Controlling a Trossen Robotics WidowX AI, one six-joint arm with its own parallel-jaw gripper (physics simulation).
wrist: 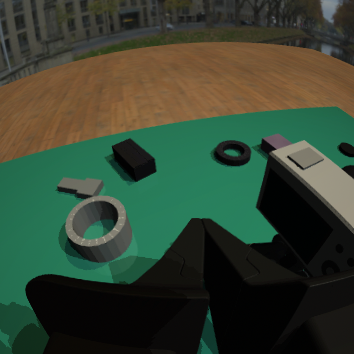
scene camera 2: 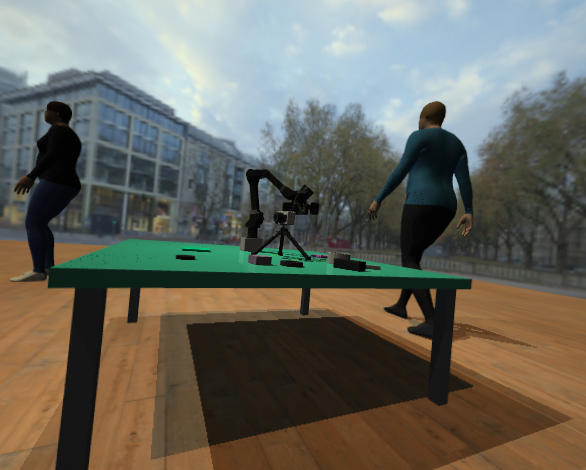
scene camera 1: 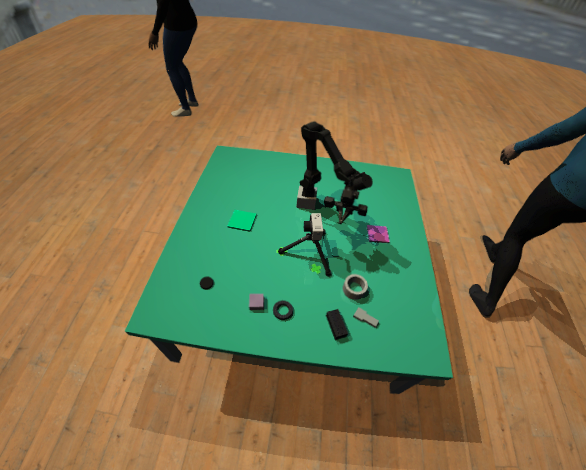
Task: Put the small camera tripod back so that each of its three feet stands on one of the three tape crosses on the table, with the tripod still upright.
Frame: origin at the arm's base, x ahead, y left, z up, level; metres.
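Seen in the pictures: gripper, fingertip midpoint: point(wrist: 199, 226) point(scene camera 2: 303, 213) point(scene camera 1: 340, 223); arm's base, origin of the base link: point(scene camera 2: 252, 238) point(scene camera 1: 308, 192).
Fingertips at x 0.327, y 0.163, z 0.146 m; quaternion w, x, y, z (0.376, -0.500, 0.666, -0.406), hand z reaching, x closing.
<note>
Offsets run from my fingertips to a thing's top centre. "pt": to the spot under its first point. Level surfaces: height alone.
The small black tripod {pt 0.035 m ahead, 0.097 m right, 0.107 m down} point(scene camera 1: 312, 242) point(scene camera 2: 283, 239) stands upright near the middle of the green table {0.221 m down} point(scene camera 1: 179, 261), with a beige-topped camera point(scene camera 1: 314, 225) point(wrist: 316, 197) on its head. One bright green tape cross {0.094 m ahead, 0.066 m right, 0.220 m down} point(scene camera 1: 315, 268) lies just left of the tripod's front foot, apart from it. The left foot stands at a small green mark {pt 0.044 m ahead, 0.251 m right, 0.212 m down} point(scene camera 1: 278, 252). The third foot is hidden. My gripper point(scene camera 1: 343, 217) point(scene camera 2: 298, 205) point(wrist: 199, 226) is shut and empty. It hangs to the right of the camera, not touching it.
On the front of the table lie a grey ring {0.172 m ahead, 0.112 m left, 0.173 m down} point(scene camera 1: 355, 285) point(wrist: 96, 228), a black block {0.355 m ahead, 0.046 m left, 0.186 m down} point(scene camera 1: 337, 324) point(wrist: 133, 159), a grey flat piece {0.302 m ahead, 0.168 m left, 0.206 m down} point(scene camera 1: 366, 317) point(wrist: 81, 186), a black ring {0.328 m ahead, 0.178 m right, 0.206 m down} point(scene camera 1: 275, 310) point(wrist: 221, 154), a purple cube {0.316 m ahead, 0.292 m right, 0.193 m down} point(scene camera 1: 256, 301) point(wrist: 275, 142) and a black disc {0.267 m ahead, 0.528 m right, 0.211 m down} point(scene camera 1: 206, 283). People walk nearby.
</note>
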